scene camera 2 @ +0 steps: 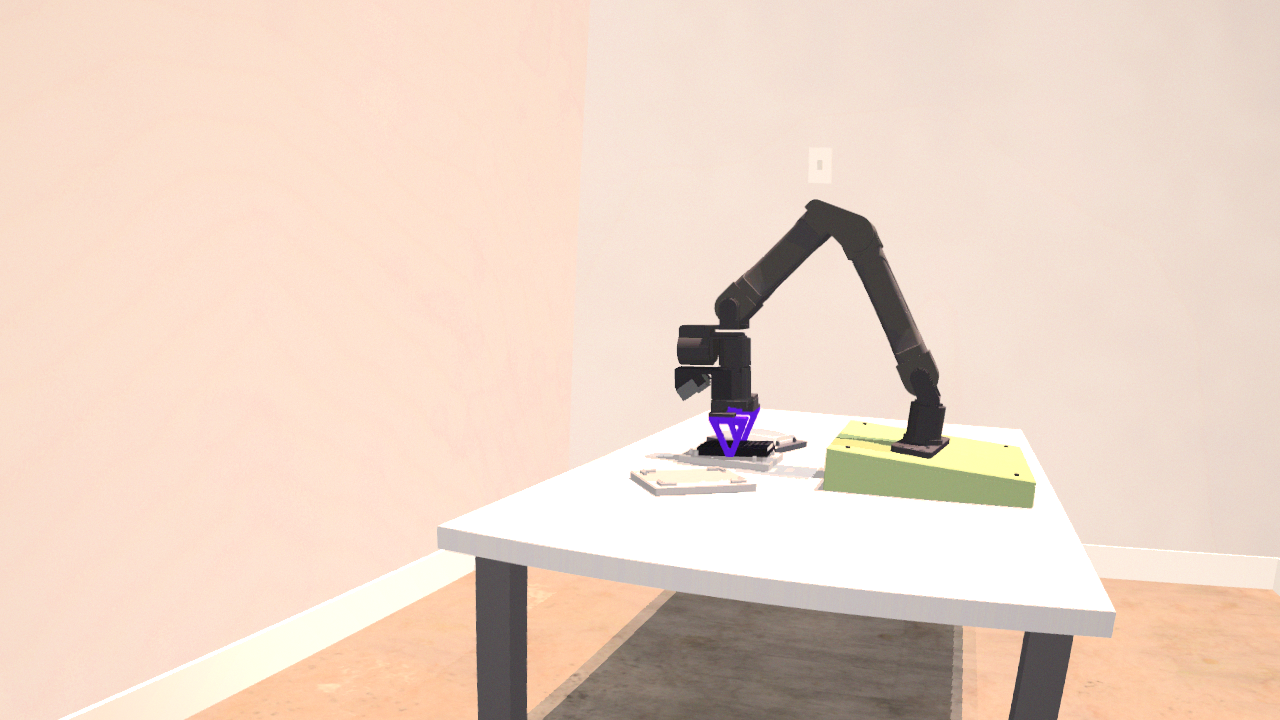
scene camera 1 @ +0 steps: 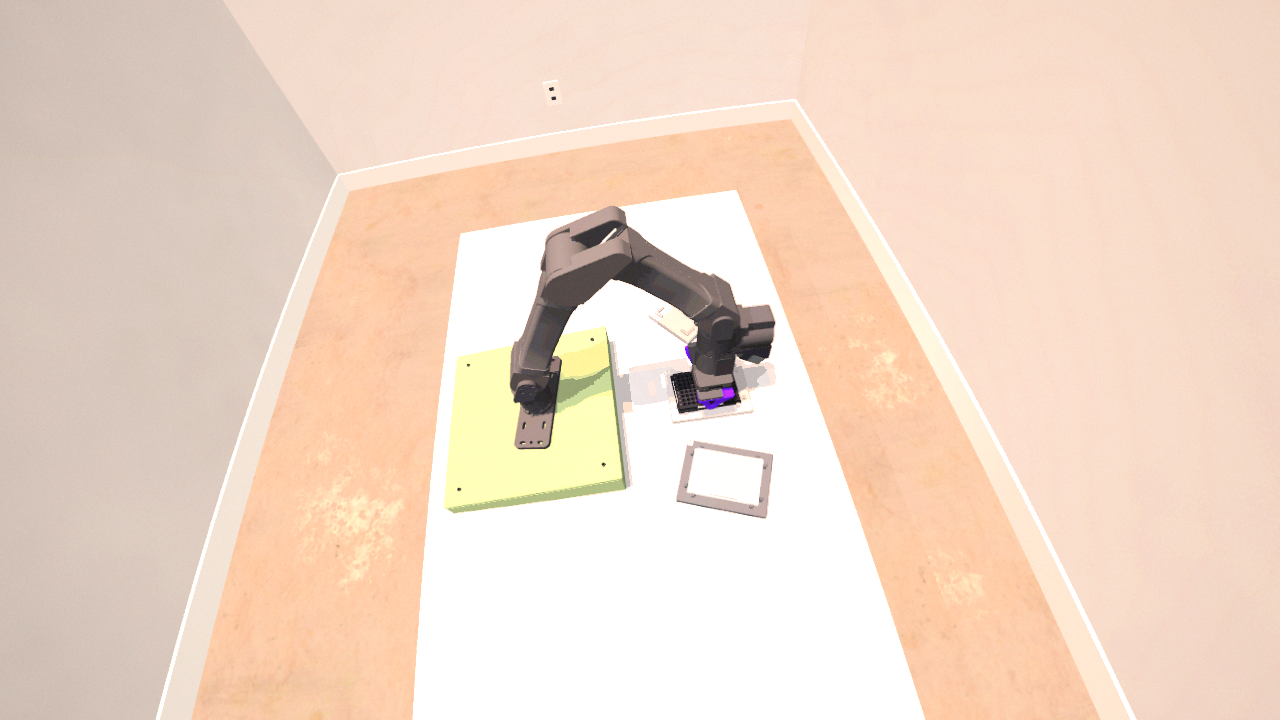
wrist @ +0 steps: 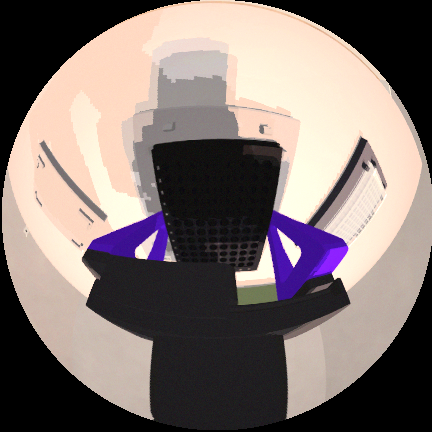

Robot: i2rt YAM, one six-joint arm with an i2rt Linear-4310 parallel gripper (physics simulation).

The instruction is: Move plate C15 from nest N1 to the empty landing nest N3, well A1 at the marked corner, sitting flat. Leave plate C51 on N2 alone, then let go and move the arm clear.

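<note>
My gripper [scene camera 1: 712,396] [scene camera 2: 733,435] [wrist: 217,214], with purple fingers, is shut on the black well plate C15 [scene camera 1: 683,392] [scene camera 2: 759,447] [wrist: 217,193], gripping its two long sides. The plate is level and sits a little above the pale nest N1 [scene camera 1: 729,413] [scene camera 2: 756,460] [wrist: 261,128]. The empty landing nest N3 [scene camera 1: 687,475] [scene camera 2: 656,482] [wrist: 72,187], a grey frame, lies on the table nearer the front. The white plate C51 [scene camera 1: 672,320] [wrist: 358,205] rests on N2 behind the arm's wrist; N2 [scene camera 2: 792,443] shows as a low dark edge in the side view.
The arm stands on a pale green slab [scene camera 1: 579,457] [scene camera 2: 935,472] on the white table [scene camera 1: 656,620] [scene camera 2: 780,557]. Its elbow arches high over the area between the slab and the nests.
</note>
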